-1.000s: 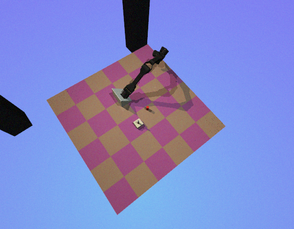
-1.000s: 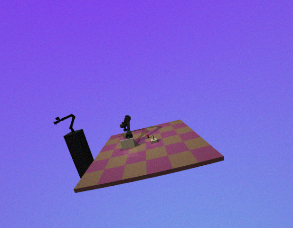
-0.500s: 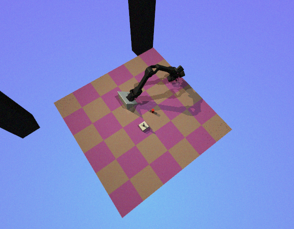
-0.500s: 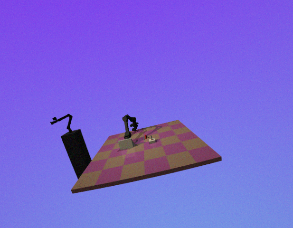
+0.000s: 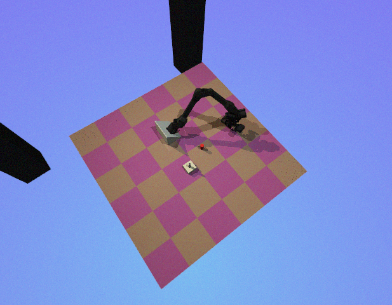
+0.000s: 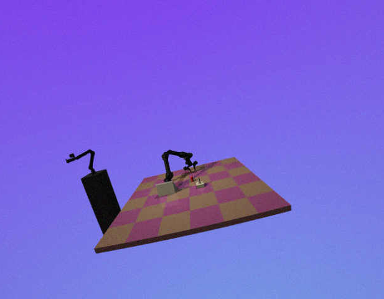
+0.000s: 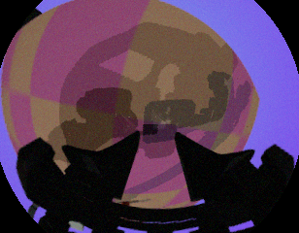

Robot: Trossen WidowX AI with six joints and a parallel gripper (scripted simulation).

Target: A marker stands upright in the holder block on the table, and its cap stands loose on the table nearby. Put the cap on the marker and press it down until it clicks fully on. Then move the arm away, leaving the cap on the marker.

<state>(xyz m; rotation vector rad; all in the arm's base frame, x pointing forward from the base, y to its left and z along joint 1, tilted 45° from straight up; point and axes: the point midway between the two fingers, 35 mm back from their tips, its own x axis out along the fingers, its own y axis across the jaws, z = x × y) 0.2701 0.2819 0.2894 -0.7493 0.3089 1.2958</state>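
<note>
Right now my gripper tip is 290 mm to the left of the red cap, 30 mm past it and 10 mm below it. From my gripper tip the other things lie so: pale holder block (470 mm to the right, 30 mm ahead).
</note>
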